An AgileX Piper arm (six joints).
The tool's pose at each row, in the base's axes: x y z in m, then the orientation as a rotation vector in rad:
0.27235, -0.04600, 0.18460, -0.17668, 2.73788, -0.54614
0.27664, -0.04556, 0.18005, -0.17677, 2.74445, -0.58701
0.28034, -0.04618, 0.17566, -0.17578, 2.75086, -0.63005
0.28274, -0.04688, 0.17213, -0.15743, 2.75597, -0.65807
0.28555, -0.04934, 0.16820, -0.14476, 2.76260, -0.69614
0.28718, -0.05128, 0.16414, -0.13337, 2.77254, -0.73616
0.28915, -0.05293, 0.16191, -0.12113, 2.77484, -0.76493
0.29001, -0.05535, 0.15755, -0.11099, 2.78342, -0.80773
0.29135, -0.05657, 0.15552, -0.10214, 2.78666, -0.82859
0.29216, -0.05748, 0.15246, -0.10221, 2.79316, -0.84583
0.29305, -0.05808, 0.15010, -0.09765, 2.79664, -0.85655
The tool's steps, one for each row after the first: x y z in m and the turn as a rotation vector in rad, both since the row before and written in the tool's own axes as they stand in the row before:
-0.00269, 0.00196, 0.00531, 0.02594, 0.01521, -0.00721
-0.00208, 0.00108, 0.00528, 0.02728, 0.01611, -0.00685
-0.00117, 0.00082, 0.00408, 0.01940, 0.01346, 0.00741
-0.00119, -0.00049, 0.00527, 0.02490, 0.01704, 0.00162
-0.00021, 0.00019, 0.00478, 0.02507, 0.02091, -0.00029
-0.00111, -0.00036, 0.00320, 0.01929, 0.01131, 0.00333
0.00052, 0.00015, 0.00503, 0.02659, 0.02091, -0.00165
-0.00071, 0.00005, 0.00263, 0.01338, 0.01010, 0.00191
-0.00005, 0.00091, 0.00317, 0.00955, 0.01077, -0.00418
-0.00034, 0.00081, 0.00244, 0.00638, 0.00697, 0.00054

